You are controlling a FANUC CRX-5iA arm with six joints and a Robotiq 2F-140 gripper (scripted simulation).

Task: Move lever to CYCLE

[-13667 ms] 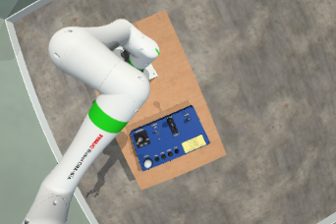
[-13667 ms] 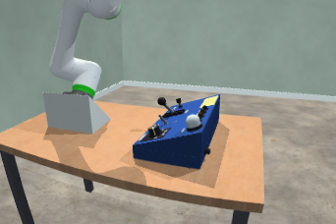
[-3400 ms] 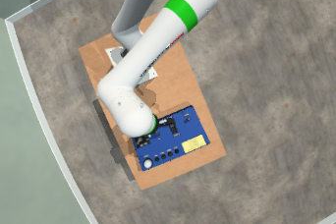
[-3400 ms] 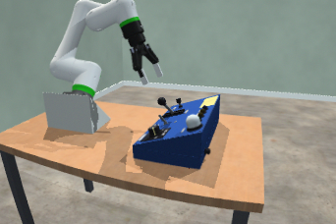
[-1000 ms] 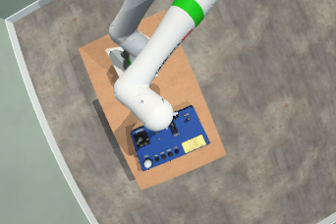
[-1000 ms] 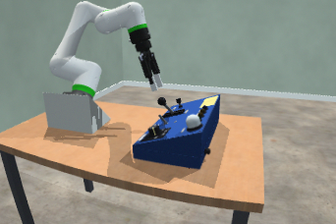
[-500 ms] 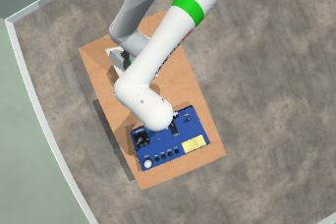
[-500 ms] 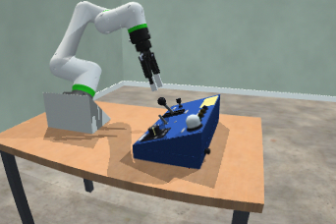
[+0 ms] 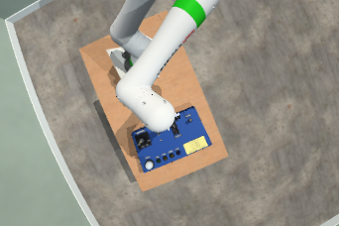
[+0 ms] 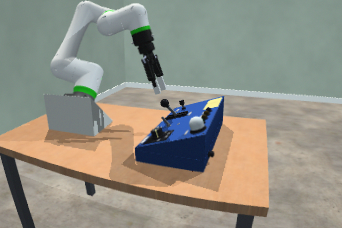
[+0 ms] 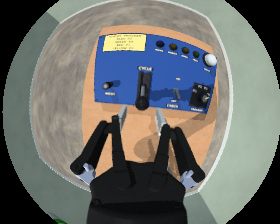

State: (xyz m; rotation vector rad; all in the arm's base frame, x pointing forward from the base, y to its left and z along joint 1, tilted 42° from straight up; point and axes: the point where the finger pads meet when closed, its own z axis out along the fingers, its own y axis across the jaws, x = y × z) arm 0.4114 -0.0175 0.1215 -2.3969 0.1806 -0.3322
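Right now my hand is 110 mm above the black ball-topped lever and 60 mm short of it. Round my hand: small black toggle (120 mm to the left, 120 mm below, 80 mm ahead); then blue sloped console (140 mm below, 110 mm ahead, 70 mm to the right).
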